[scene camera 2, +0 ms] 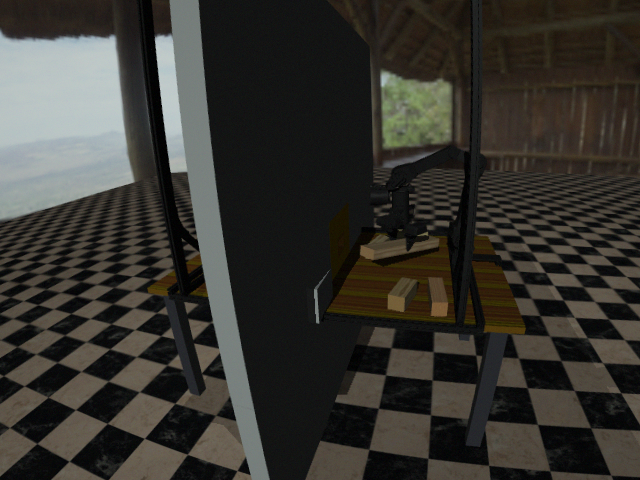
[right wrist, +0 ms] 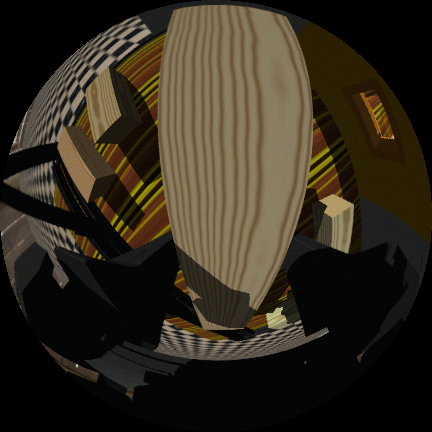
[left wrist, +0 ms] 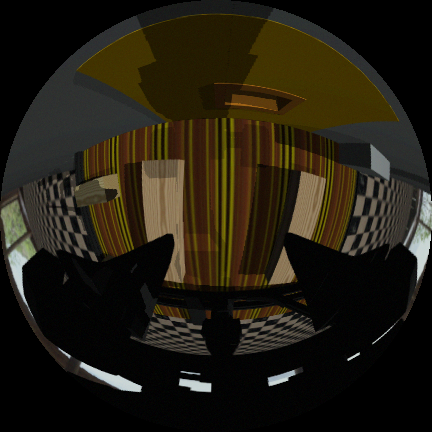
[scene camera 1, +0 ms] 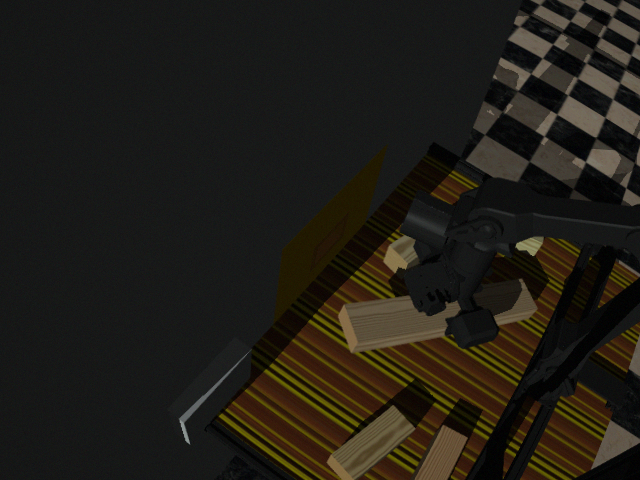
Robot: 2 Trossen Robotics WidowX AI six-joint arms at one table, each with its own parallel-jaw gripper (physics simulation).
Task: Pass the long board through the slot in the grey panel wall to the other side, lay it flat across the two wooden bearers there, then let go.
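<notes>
The long board lies level in my right gripper, which is shut on it near its middle; a shadow shows beneath it. It is askew to the slot, its nearer end apart from the panel wall. The slot sits in a yellow plate. In the left wrist view, my left gripper is open and empty beyond the wall, with one wooden bearer and another bearer standing apart on the table.
On the board's side lie a wood block, a reddish block and another block near the arm. A grey block juts from the wall. A pale block lies beyond it.
</notes>
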